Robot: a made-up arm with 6 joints. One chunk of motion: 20 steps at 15 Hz.
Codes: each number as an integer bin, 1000 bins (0 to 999) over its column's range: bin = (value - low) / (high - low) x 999, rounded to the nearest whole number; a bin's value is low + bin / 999 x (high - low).
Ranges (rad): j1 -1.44..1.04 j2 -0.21..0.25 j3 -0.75..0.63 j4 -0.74..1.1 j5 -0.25..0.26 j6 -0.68..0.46
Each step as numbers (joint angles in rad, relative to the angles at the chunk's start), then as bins.
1 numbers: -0.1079 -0.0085 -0.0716 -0.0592 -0.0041 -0.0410
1 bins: 537 438 491 370 482 560
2 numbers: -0.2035 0.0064 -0.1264 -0.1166 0.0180 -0.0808
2 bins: 498 470 451 338 525 525
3 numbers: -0.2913 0.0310 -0.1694 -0.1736 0.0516 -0.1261
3 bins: 463 523 420 308 591 485
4 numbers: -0.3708 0.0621 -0.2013 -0.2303 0.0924 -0.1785
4 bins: 431 591 397 277 671 439
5 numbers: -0.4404 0.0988 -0.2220 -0.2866 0.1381 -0.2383
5 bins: 403 671 382 246 760 387
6 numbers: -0.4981 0.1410 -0.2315 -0.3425 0.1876 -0.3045
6 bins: 379 762 375 216 857 329
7 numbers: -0.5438 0.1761 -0.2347 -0.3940 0.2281 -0.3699
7 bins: 361 839 373 188 937 272
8 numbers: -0.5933 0.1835 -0.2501 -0.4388 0.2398 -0.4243
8 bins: 341 855 362 164 959 224
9 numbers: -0.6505 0.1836 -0.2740 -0.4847 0.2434 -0.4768
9 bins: 318 855 345 139 966 178
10 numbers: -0.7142 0.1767 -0.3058 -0.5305 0.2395 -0.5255
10 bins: 292 840 322 114 959 135
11 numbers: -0.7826 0.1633 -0.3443 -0.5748 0.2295 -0.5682
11 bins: 265 811 294 90 939 98
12 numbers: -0.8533 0.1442 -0.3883 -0.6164 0.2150 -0.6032
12 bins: 236 769 262 67 911 67
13 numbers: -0.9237 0.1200 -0.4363 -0.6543 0.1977 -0.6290
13 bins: 208 717 227 47 877 45
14 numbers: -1.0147 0.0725 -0.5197 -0.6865 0.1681 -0.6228
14 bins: 171 614 167 29 819 50
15 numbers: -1.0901 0.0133 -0.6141 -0.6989 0.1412 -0.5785
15 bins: 141 485 98 22 766 89
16 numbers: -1.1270 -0.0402 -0.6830 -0.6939 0.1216 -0.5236
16 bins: 126 369 49 25 728 137
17 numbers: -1.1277 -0.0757 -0.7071 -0.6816 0.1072 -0.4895
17 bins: 126 292 31 32 700 167
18 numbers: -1.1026 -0.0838 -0.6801 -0.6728 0.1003 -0.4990
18 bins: 136 274 51 36 686 159
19 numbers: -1.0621 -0.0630 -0.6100 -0.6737 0.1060 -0.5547
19 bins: 152 319 101 36 697 110
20 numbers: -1.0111 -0.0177 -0.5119 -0.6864 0.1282 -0.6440
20 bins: 173 418 172 29 741 32
